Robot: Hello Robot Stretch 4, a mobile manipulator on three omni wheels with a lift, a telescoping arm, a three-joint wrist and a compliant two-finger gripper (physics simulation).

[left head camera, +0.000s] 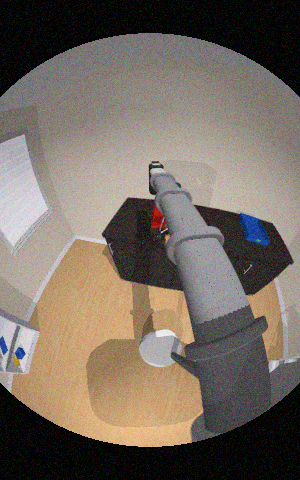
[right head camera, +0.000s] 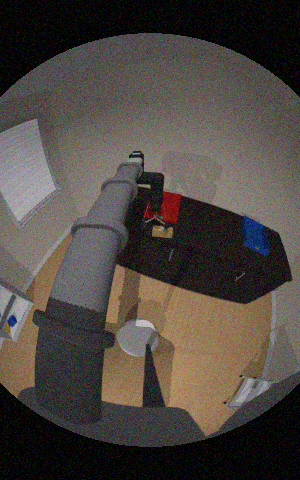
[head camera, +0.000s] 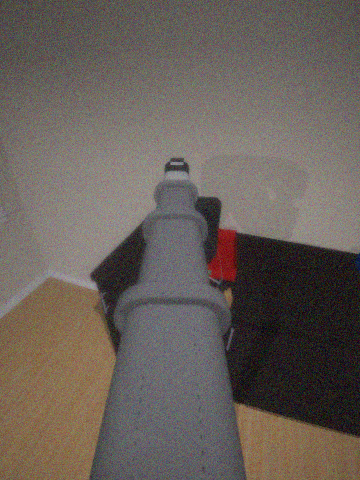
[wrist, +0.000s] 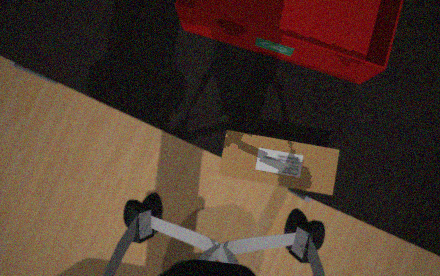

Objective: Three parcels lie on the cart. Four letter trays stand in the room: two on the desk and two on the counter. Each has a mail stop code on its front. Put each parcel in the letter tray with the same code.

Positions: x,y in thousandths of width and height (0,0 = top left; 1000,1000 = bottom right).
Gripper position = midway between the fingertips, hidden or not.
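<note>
My gripper (wrist: 508,788). Red letter tray (head camera: 629,516), visible also in the wrist view (wrist: 808,176). Dark counter (head camera: 793,726), visible also in the right head camera view (right head camera: 685,530) and the wrist view (wrist: 444,321).
</note>
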